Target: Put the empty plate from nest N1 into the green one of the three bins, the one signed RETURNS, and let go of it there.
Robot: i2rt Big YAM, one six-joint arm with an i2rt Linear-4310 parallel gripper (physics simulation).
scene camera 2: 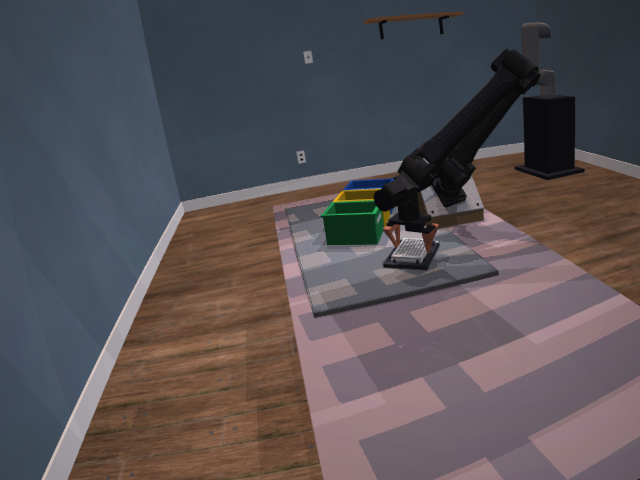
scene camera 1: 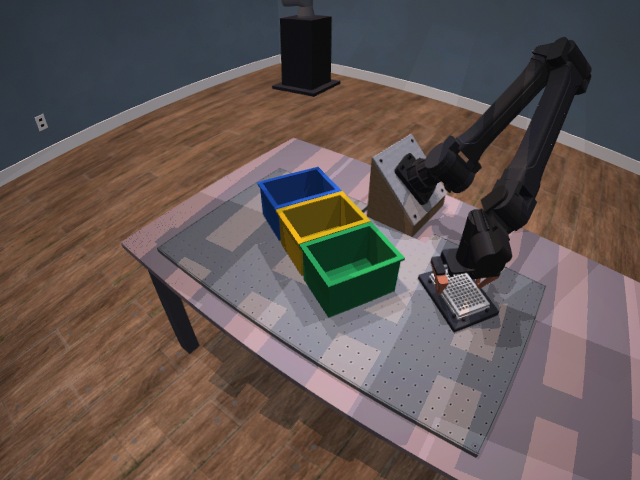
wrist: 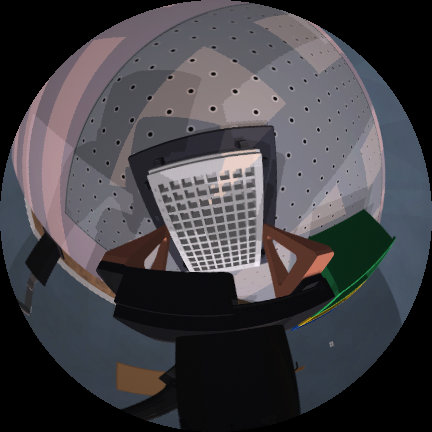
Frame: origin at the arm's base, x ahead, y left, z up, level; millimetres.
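Seen in the pictures: gripper, fingertip midpoint: [scene camera 2: 413, 250] [scene camera 1: 457, 290] [wrist: 216, 228]; arm's base at its link origin: [scene camera 2: 447, 189] [scene camera 1: 414, 179].
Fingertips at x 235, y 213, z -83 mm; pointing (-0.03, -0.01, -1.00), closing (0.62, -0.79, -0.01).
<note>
Offsets run from my fingertips to a thing's top centre. "spot": to the spot under its first point. Level surfaces: height alone.
The plate @(14 mm up, 5 mm ahead, 5 mm left) [scene camera 1: 468, 296] [scene camera 2: 408, 251] [wrist: 214, 200], white with a grid of square wells, lies flat in the dark nest @(9 mm up, 5 mm ahead, 5 mm left) [scene camera 1: 456, 325] [scene camera 2: 405, 265] [wrist: 200, 143]. My gripper [scene camera 1: 460, 288] [scene camera 2: 412, 249] [wrist: 216, 228] points down over it and is open, with one orange-brown finger at each long side of the plate. The wrist view shows a narrow gap or slight contact at the tips; I cannot tell which. The green bin @(87 mm up, 30 mm ahead, 329 mm right) [scene camera 1: 356, 290] [scene camera 2: 353, 230] [wrist: 352, 245] stands upright beside the nest. A pale label on its side is too small to read.
The yellow bin [scene camera 1: 291, 249] [scene camera 2: 356, 195] and the blue bin @(spot: 35 mm up, 31 mm ahead, 480 mm right) [scene camera 1: 269, 212] [scene camera 2: 369, 182] stand in a row behind the green one. The arm's slanted base block [scene camera 1: 385, 206] [scene camera 2: 467, 218] stands beside the row. A perforated board @(12 mm down) [scene camera 1: 289, 330] [scene camera 2: 341, 297] [wrist: 320, 115] lies under the bins and nest.
</note>
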